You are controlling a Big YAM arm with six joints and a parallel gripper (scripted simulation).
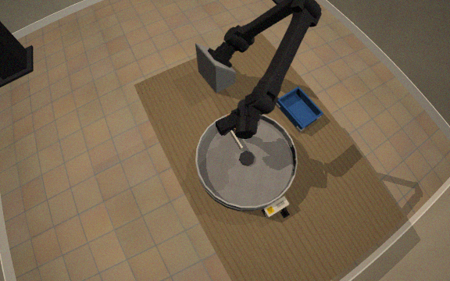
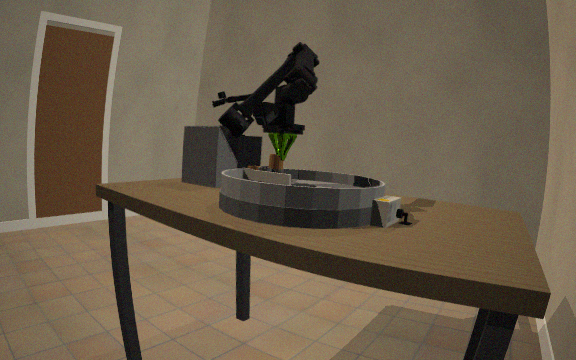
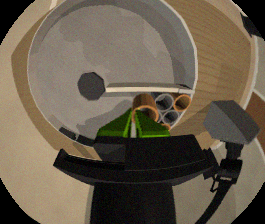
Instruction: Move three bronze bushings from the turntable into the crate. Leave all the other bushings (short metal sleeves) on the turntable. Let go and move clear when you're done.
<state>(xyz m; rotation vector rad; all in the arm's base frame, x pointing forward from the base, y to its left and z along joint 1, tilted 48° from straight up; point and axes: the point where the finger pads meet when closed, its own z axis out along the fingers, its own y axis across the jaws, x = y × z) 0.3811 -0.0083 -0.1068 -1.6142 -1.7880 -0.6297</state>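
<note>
My gripper is now 3 cm past the blue crate, 35 cm to the right of it and 10 cm above it. From my hand the other things lie so: grey turntable 9 cm ahead, 2 cm to the right, 7 cm below.
</note>
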